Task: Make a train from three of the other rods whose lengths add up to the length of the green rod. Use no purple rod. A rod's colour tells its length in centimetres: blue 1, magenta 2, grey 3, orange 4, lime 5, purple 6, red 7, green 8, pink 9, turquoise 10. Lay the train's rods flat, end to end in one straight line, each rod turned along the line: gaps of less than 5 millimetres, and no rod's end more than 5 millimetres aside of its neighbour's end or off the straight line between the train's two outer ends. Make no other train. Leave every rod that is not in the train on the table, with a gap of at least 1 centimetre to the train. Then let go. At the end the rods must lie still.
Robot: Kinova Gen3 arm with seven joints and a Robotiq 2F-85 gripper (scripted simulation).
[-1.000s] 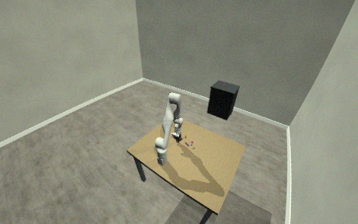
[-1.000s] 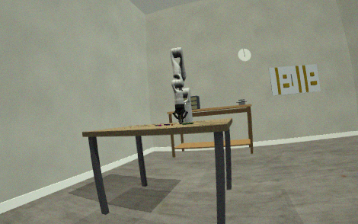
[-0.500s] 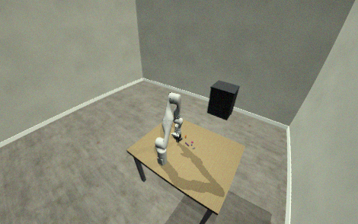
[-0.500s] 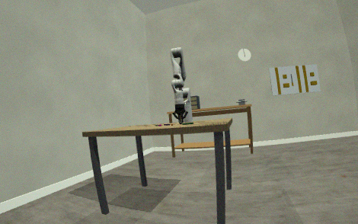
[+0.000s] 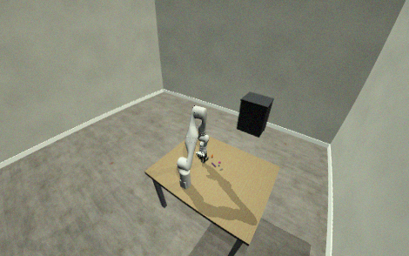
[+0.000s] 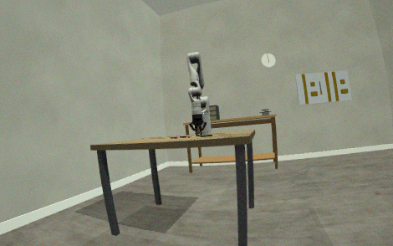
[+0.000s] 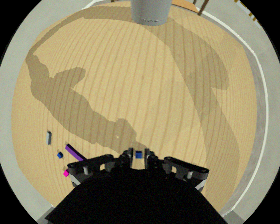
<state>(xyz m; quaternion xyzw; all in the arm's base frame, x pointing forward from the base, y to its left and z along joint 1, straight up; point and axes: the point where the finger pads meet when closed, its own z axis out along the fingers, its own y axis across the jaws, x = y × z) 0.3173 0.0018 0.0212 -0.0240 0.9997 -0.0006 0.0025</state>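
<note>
My gripper is now 1 cm short of the grey rod, 21 cm to the left of it and 2 cm above it. From my hand the other things lie so: green rod: 13 cm ahead, 8 cm to the left, 2 cm below; orange rod: 13 cm ahead, 4 cm to the right, 2 cm below; purple rod: 2 cm ahead, 11 cm to the right, 2 cm below.
</note>
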